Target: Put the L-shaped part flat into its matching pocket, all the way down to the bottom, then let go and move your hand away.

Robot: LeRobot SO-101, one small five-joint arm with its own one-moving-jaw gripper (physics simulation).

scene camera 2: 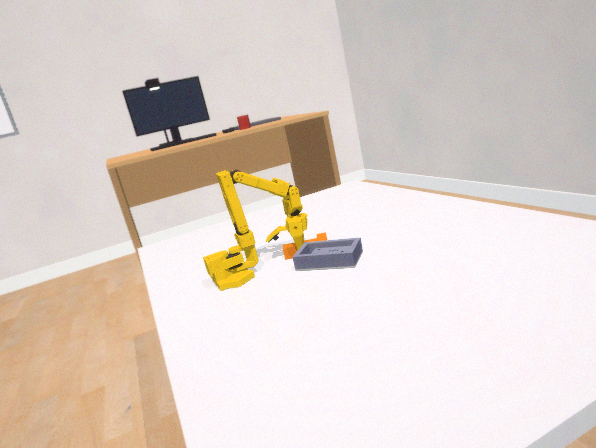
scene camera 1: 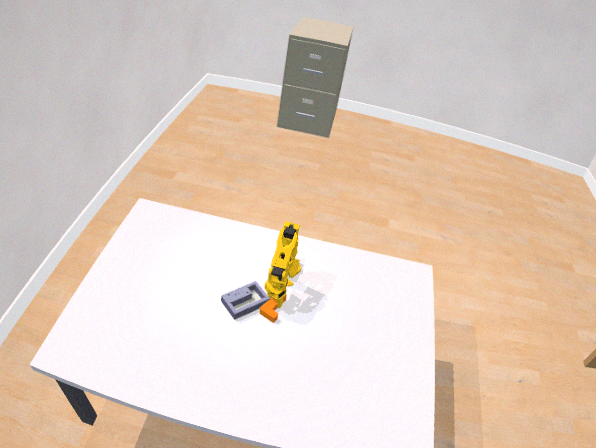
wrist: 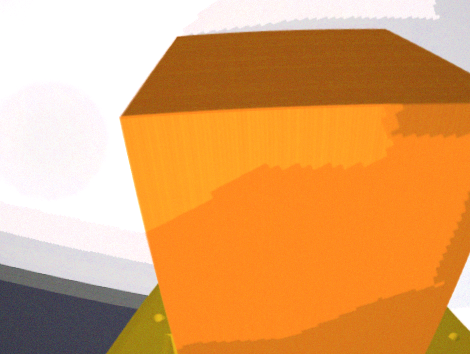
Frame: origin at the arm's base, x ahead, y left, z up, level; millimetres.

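Seen in the pictures: hand, tool point: (scene camera 1: 271,301) (wrist: 203,284); arm's base, link origin: (scene camera 2: 241,276).
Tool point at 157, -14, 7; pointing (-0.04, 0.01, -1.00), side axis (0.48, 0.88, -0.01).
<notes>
Offsets run from my tool point to a thing's middle, as dx, dy, dz. Level surfaces: height alone.
The orange L-shaped part {+24, +22, +8} (scene camera 1: 269,312) (scene camera 2: 289,251) (wrist: 300,220) is beside the grey pocket tray {+32, -87, +12} (scene camera 1: 236,313) (scene camera 2: 327,259) (wrist: 60,310), outside its pocket. In scene camera 1 it is at the tray's right; in scene camera 2 it is partly hidden behind the tray's left end. My gripper (scene camera 1: 281,302) (scene camera 2: 299,245) points down and is shut on the part. In the wrist view the part covers most of the jaws, with yellow edges at lower left and lower right. I cannot tell whether the part touches the table or the tray.
The white table {dz -7} (scene camera 1: 200,370) (scene camera 2: 375,340) carries the tray and the yellow arm (scene camera 1: 283,252) (scene camera 2: 234,205). The arm's base is behind the gripper in scene camera 1. A filing cabinet (scene camera 1: 314,82) and a desk (scene camera 2: 210,167) with a monitor stand beyond the table.
</notes>
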